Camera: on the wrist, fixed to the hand. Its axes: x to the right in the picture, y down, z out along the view.
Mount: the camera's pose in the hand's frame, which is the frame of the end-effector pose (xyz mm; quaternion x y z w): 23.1 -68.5 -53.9 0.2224 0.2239 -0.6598 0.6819
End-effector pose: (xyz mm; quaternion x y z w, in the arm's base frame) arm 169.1 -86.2 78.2 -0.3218 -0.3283 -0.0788 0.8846
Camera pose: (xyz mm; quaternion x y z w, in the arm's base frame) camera 191.5 -171.5 97.1 0.2116 -0.2557 -0.6364 0.6963
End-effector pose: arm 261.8 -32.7 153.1 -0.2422 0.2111 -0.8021 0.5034
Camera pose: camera 172.4 -20.9 154.3 0.0129 0.0815 0.9803 0.1794
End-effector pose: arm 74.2 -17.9 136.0 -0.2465 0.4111 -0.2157 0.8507
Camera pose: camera 32.7 -97.9 134.0 -0.2019 0.2602 -0.8550 0.4006
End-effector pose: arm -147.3 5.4 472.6 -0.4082 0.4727 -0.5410 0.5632
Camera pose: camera -215.9 -20.4 525.2 -0.3439 0.0588 -0.9371 0.0120
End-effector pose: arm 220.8 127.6 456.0 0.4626 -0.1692 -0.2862 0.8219
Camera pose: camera 246.6 120.9 369.8 0.6740 0.3102 -0.5963 0.3066
